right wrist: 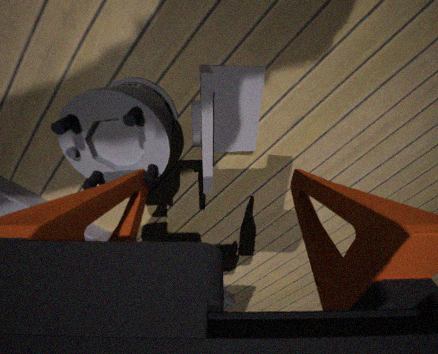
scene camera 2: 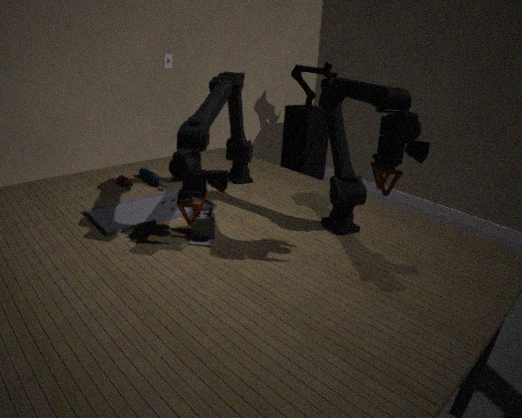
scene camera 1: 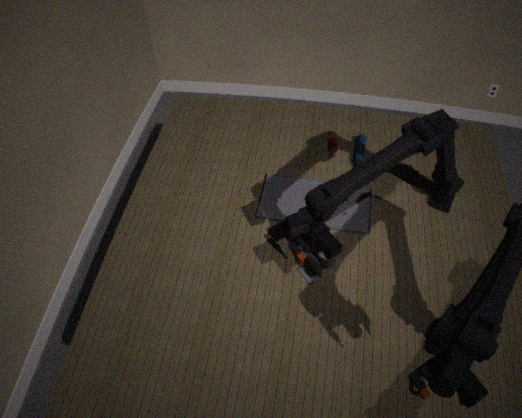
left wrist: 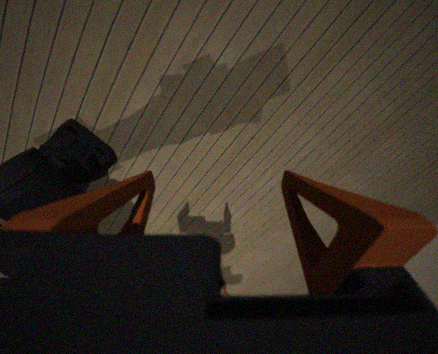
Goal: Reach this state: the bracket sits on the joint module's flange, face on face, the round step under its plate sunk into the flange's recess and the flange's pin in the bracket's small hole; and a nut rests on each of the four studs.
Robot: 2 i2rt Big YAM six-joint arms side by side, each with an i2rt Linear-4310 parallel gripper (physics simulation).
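Where they show: left gripper, fingertip midpoint: [scene camera 2: 382, 192] [scene camera 1: 424, 382] [left wrist: 218, 177]; right gripper, fingertip midpoint: [right wrist: 219, 177] [scene camera 2: 194, 220] [scene camera 1: 309, 256]; left arm's base, origin of the base link: [scene camera 2: 340, 226] [scene camera 1: 442, 339] [left wrist: 75, 155]; right arm's base, origin of the base link: [scene camera 2: 239, 179] [scene camera 1: 441, 199].
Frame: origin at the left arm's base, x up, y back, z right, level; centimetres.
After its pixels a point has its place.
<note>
The grey joint module [scene camera 1: 322, 255] {z 11.9, x 6.0, y -46.2 cm} [scene camera 2: 206, 212] {z 15.1, x 6.0, y -43.7 cm} [right wrist: 117, 135] {z 13.5, x 5.4, y -44.5 cm} stands on the table, its flange up, with four dark studs, a small pin and a recess. No nut shows on the studs. The bracket [scene camera 1: 306, 275] {z 5.8, x 0.6, y -49.2 cm} [scene camera 2: 202, 231] {z 8.6, x 2.8, y -47.7 cm} [right wrist: 235, 107] {z 6.5, x 0.6, y -48.4 cm} stands beside it, apart: one plate lies flat on the table, the other is upright, its round step facing the module. My right gripper [scene camera 1: 293, 260] [scene camera 2: 191, 220] {z 9.7, x 6.5, y -50.0 cm} [right wrist: 219, 177] {z 9.7, x 6.5, y -50.0 cm} is open and empty above them; one fingertip overlaps a stud in its wrist view. My left gripper [scene camera 1: 422, 392] {z -23.5, x 22.0, y -8.0 cm} [scene camera 2: 386, 190] {z -23.5, x 22.0, y -8.0 cm} [left wrist: 218, 177] {z -23.5, x 22.0, y -8.0 cm} is open and empty, high above the table.
A grey panel [scene camera 1: 274, 197] {z 32.9, x 0.4, y -72.2 cm} [scene camera 2: 130, 212] {z 36.8, x 0.4, y -64.0 cm} [right wrist: 17, 197] {z 27.8, x 1.3, y -44.0 cm} lies beside the module, partly under the right arm; small dark spots on it are too blurred to name. Beyond it lie a red object [scene camera 1: 332, 145] {z 66.3, x 3.2, y -59.7 cm} [scene camera 2: 123, 181] {z 65.9, x 2.3, y -60.6 cm} and a blue object [scene camera 1: 360, 150] {z 67.2, x 4.1, y -47.8 cm} [scene camera 2: 149, 176] {z 66.1, x 3.2, y -49.4 cm}. A dark box [scene camera 2: 303, 140] stands behind the arms.
</note>
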